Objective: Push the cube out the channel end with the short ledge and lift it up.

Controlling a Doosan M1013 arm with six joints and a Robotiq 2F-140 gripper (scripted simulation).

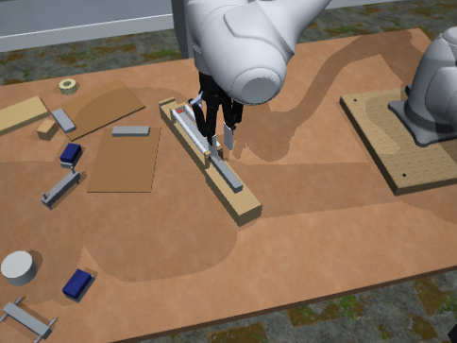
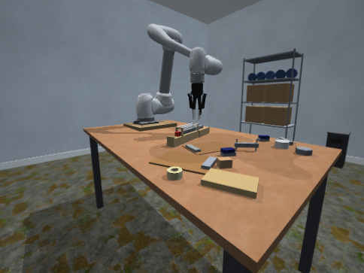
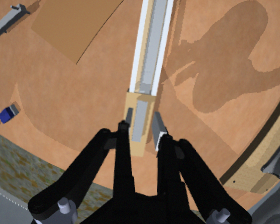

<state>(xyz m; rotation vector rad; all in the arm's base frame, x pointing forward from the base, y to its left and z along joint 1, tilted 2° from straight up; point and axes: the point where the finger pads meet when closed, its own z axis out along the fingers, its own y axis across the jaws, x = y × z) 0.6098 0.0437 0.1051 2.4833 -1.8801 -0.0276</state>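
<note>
The red cube lies 220 mm to the right of my hand, 90 mm below it and 70 mm ahead of it. From my hand the other things lie so: blue block (360 mm ahead, 210 mm to the left, 130 mm below); then wooden plank (510 mm ahead, 390 mm to the right, 140 mm below); then wooden channel (110 mm to the right, 90 mm below, 40 mm ahead).
</note>
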